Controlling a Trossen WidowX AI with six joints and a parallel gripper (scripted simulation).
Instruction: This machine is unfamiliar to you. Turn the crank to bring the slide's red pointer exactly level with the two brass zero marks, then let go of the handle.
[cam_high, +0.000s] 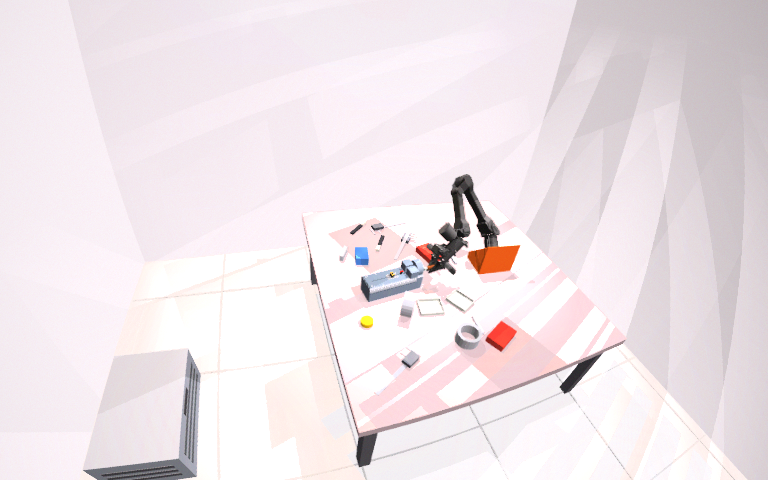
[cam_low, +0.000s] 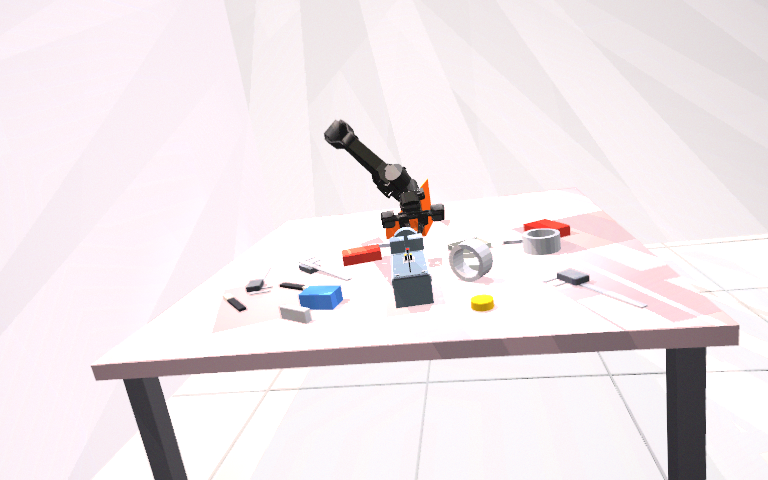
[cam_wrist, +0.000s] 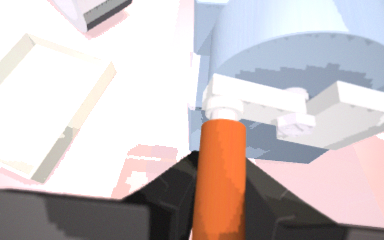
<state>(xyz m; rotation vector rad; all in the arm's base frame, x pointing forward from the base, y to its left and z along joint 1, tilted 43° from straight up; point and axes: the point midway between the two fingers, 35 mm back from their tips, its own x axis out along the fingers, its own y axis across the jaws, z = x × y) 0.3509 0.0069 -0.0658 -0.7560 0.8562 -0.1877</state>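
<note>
My gripper tip is now 120 mm short of the red pointer, 10 mm to the left of it and 10 mm below it. Also, from my gripper tip: orange handle: 20 mm behind, 20 mm above; then yellow disc: 320 mm ahead, 170 mm to the left, 60 mm below; then blue block: 240 mm ahead, 230 mm to the right, 50 mm below.
</note>
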